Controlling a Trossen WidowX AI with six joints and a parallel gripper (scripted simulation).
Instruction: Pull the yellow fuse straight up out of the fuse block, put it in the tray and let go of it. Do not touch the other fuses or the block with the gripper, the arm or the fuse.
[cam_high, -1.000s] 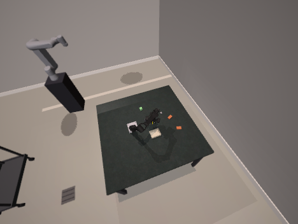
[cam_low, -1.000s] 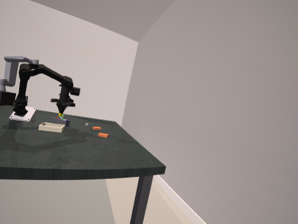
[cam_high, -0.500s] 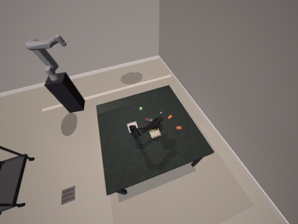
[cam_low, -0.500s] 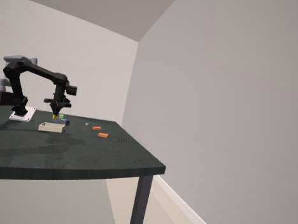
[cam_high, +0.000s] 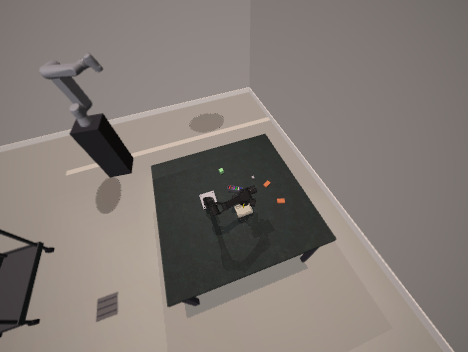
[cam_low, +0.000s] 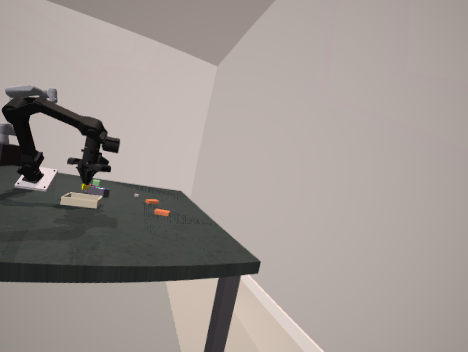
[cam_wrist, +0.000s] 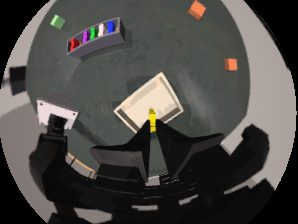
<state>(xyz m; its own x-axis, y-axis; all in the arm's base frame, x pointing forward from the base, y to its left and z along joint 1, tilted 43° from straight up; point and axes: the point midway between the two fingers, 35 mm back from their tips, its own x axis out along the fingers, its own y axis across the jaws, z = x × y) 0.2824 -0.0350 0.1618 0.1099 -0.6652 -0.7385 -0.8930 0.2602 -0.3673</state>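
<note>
Right now my gripper tip is 1 cm above the yellow fuse. The rest, counted from my gripper tip: red fuse (7 cm behind, 24 cm to the left, 5 cm below); then beige tray (8 cm below).
</note>
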